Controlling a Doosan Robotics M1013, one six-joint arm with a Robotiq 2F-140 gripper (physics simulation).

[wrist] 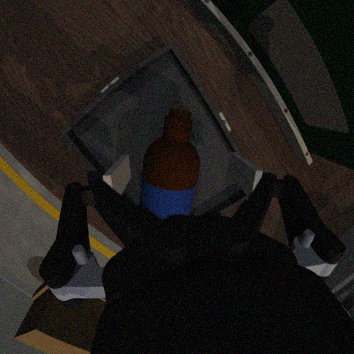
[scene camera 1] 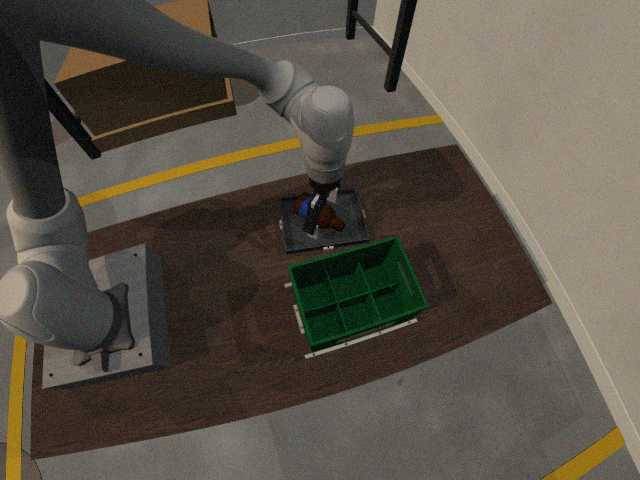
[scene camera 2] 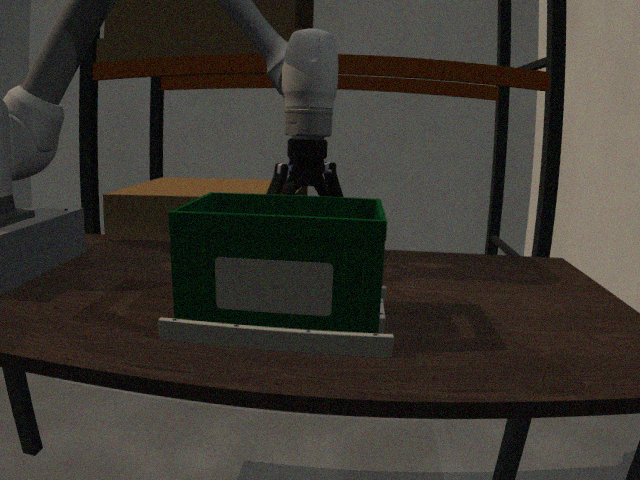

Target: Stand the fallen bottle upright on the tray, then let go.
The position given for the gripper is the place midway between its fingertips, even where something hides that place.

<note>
In view: the gripper [wrist: 179, 163] and a brown bottle [scene camera 1: 327, 218].
</note>
